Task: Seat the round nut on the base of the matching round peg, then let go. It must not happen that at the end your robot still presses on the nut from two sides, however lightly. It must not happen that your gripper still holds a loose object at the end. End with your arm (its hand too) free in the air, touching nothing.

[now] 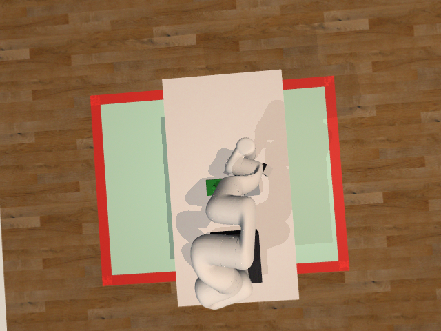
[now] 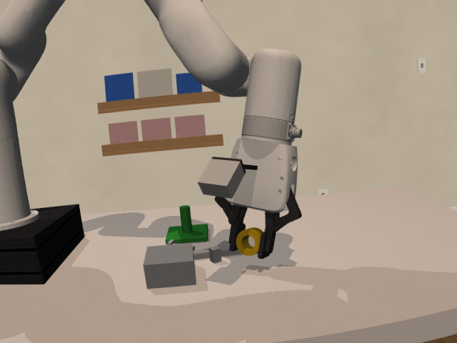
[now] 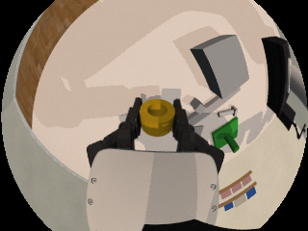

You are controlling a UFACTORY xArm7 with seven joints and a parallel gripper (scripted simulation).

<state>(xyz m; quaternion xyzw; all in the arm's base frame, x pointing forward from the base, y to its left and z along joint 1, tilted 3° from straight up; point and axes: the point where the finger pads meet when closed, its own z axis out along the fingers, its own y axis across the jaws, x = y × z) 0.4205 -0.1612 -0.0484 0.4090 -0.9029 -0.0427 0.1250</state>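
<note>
My hand is 50 mm to the right of the small grey piece, 50 mm past it and 30 mm above it. Round my hand: thin grey handle: 70 mm to the left, 70 mm behind, 40 mm below; grey block: 120 mm behind, 20 mm below, 10 mm to the left.
</note>
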